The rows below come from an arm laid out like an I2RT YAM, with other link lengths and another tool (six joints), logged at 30 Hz.
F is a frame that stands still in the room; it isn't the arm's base.
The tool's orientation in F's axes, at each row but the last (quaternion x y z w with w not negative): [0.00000, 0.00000, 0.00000, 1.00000]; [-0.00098, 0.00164, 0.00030, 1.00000]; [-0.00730, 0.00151, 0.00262, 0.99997]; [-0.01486, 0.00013, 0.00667, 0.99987]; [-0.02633, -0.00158, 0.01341, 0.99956]
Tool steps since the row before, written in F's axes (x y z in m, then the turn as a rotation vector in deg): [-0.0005, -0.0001, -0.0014, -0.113, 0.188, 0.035]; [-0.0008, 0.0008, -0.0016, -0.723, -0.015, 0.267]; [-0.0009, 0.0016, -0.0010, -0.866, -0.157, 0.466]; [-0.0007, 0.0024, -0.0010, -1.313, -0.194, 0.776]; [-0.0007, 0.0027, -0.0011, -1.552, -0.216, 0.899]
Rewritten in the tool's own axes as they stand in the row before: [-0.0005, -0.0001, -0.0014, -0.113, 0.188, 0.035]; [-0.0008, 0.0008, -0.0016, -0.724, -0.015, 0.265]; [-0.0009, 0.0016, -0.0010, -0.868, -0.159, 0.461]; [-0.0007, 0.0024, -0.0009, -1.316, -0.199, 0.770]; [-0.0006, 0.0028, -0.0010, -1.555, -0.222, 0.892]
